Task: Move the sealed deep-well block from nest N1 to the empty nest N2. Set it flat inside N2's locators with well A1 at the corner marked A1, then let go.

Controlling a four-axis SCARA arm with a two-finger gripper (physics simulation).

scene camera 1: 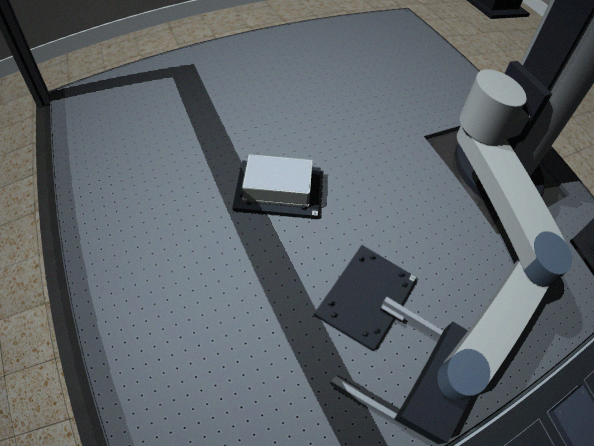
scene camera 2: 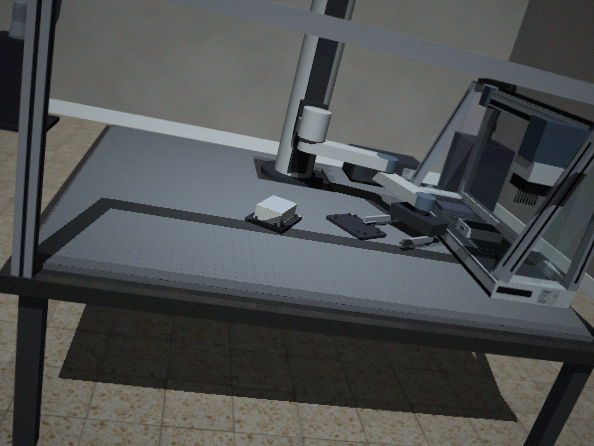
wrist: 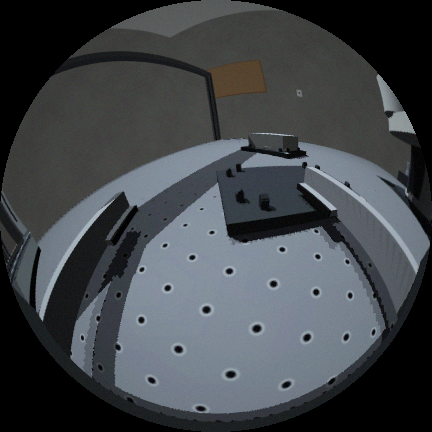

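Where they show: gripper, fingertip midpoint: (scene camera 1: 359, 339) (scene camera 2: 383, 230) (wrist: 214, 183); arm's base, origin of the base link: (scene camera 2: 291, 176).
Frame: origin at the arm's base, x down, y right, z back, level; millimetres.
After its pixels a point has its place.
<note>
The sealed block (scene camera 1: 277, 175) {x -66, y 125, z -541 mm} (scene camera 2: 275, 207) {x -67, y 140, z -570 mm} (wrist: 272, 141) {x -46, y 80, z -533 mm}, pale and box-shaped, sits on a dark nest plate, N1 (scene camera 1: 275, 209) {x -25, y 81, z -563 mm} (scene camera 2: 262, 223) {x -24, y 172, z -605 mm}. A small white label (scene camera 1: 315, 213) {x -25, y 43, z -497 mm} marks one corner of that plate. The block's wells are hidden. The other nest, N2 (scene camera 1: 362, 295) {x -25, y -142, z -496 mm} (scene camera 2: 352, 226) {x -25, y -126, z -509 mm} (wrist: 280, 187) {x -25, y -172, z -497 mm}, is empty, turned at an angle, with small dark locator pins and a white corner label (scene camera 1: 412, 277) {x -25, y -151, z -393 mm}. My gripper (scene camera 1: 361, 342) {x -40, y -214, z -543 mm} (scene camera 2: 383, 231) {x -40, y -214, z -543 mm} (wrist: 214, 183) {x -40, y -214, z -543 mm} is wide open with nothing between its fingers. One fingertip overlaps N2's edge in the views; the other is off the plate, beside it. The block is well away from both fingers.
The arm (scene camera 1: 515, 195) {x -201, y -154, z -226 mm} (scene camera 2: 350, 152) {x -195, y -134, z -244 mm} reaches from its column at the back. A glass-sided machine with a pale base (scene camera 2: 530, 295) {x -38, y -568, z -850 mm} stands at the right end of the perforated table (scene camera 1: 150, 300) {x -13, y -3, z -843 mm} (scene camera 2: 210, 260) {x -13, y 320, z -870 mm}. A frame post (scene camera 2: 30, 150) {x -269, y 702, z -1044 mm} stands at the left end.
</note>
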